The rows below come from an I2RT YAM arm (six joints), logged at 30 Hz.
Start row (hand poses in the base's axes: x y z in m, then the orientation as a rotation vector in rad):
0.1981, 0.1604, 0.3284, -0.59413, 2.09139, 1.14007
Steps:
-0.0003, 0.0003, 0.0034, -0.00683, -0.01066, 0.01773
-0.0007, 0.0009, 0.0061, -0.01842, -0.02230, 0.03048
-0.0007, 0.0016, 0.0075, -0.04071, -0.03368, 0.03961
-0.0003, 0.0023, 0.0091, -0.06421, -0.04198, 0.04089
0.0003, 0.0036, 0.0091, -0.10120, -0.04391, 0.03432
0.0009, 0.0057, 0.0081, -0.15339, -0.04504, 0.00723
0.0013, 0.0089, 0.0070, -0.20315, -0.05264, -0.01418
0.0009, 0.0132, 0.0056, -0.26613, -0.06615, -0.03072
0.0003, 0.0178, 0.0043, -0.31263, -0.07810, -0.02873
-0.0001, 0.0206, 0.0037, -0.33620, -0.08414, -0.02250
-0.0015, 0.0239, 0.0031, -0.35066, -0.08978, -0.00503
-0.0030, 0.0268, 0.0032, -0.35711, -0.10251, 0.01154
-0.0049, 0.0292, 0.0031, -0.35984, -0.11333, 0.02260
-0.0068, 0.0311, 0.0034, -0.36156, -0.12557, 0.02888
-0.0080, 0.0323, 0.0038, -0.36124, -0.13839, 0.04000
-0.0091, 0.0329, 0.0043, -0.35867, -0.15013, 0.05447
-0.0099, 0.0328, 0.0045, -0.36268, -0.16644, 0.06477
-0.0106, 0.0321, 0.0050, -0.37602, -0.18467, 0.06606
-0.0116, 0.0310, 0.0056, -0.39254, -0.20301, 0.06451
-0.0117, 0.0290, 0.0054, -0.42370, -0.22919, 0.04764
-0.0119, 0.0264, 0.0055, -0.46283, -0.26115, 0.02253
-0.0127, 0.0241, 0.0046, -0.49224, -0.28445, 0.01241
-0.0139, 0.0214, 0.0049, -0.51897, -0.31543, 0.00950
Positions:
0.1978, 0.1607, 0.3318, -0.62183, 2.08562, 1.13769
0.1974, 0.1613, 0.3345, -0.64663, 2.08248, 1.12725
0.1974, 0.1620, 0.3359, -0.67227, 2.08688, 1.10425
0.1978, 0.1627, 0.3375, -0.68832, 2.09518, 1.07720
0.1984, 0.1640, 0.3375, -0.69908, 2.11815, 1.03542
0.1990, 0.1661, 0.3365, -0.69336, 2.15232, 0.96697
0.1994, 0.1693, 0.3354, -0.69525, 2.17741, 0.90026
0.1990, 0.1736, 0.3340, -0.71056, 2.20320, 0.81891
0.1984, 0.1782, 0.3327, -0.73824, 2.21850, 0.76494
0.1980, 0.1810, 0.3321, -0.75803, 2.22562, 0.74012
0.1966, 0.1843, 0.3315, -0.78631, 2.22734, 0.73100
0.1951, 0.1872, 0.3316, -0.81291, 2.21813, 0.72670
0.1932, 0.1896, 0.3315, -0.83084, 2.20890, 0.72440
0.1913, 0.1915, 0.3318, -0.84343, 2.19811, 0.72007
0.1901, 0.1927, 0.3322, -0.86073, 2.18527, 0.72008
0.1890, 0.1933, 0.3327, -0.88033, 2.17186, 0.72463
0.1882, 0.1932, 0.3329, -0.89970, 2.15795, 0.71779
0.1875, 0.1925, 0.3334, -0.91359, 2.14789, 0.69552
0.1865, 0.1914, 0.3340, -0.92556, 2.13945, 0.66840
0.1864, 0.1894, 0.3338, -0.92924, 2.13215, 0.61450
0.1862, 0.1868, 0.3339, -0.92876, 2.12310, 0.54564
0.1854, 0.1845, 0.3330, -0.93755, 2.11550, 0.49859
0.1842, 0.1818, 0.3333, -0.95545, 2.09835, 0.45461

